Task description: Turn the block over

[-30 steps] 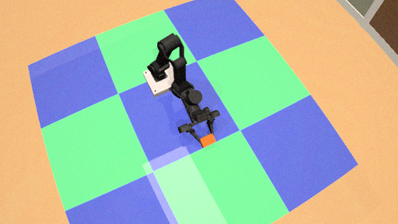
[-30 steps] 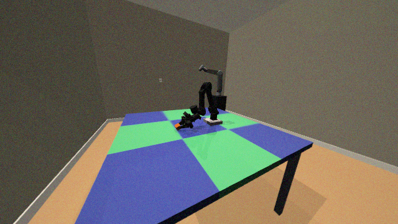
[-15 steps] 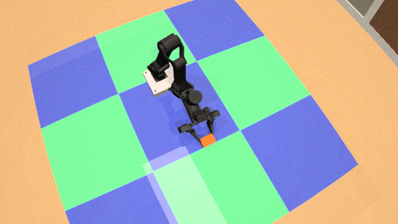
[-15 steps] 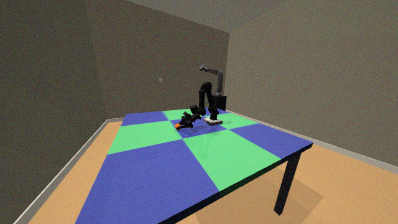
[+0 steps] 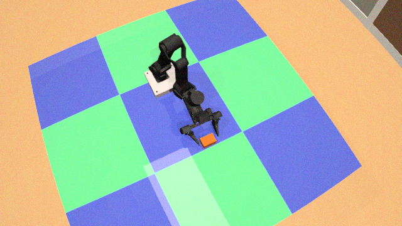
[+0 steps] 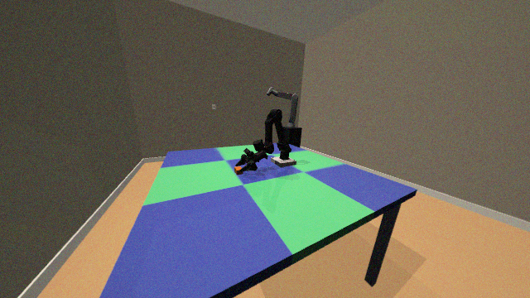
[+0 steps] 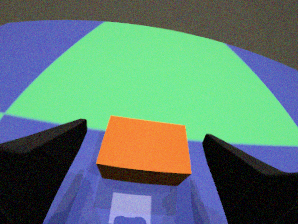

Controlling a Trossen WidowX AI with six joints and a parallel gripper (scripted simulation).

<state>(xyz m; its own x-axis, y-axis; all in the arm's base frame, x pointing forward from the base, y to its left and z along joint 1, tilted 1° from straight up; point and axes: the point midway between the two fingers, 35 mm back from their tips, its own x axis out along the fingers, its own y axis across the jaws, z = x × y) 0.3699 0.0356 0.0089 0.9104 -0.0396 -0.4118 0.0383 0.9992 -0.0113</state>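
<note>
The orange block lies 2 cm below my gripper tip and 1 cm behind it.
</note>
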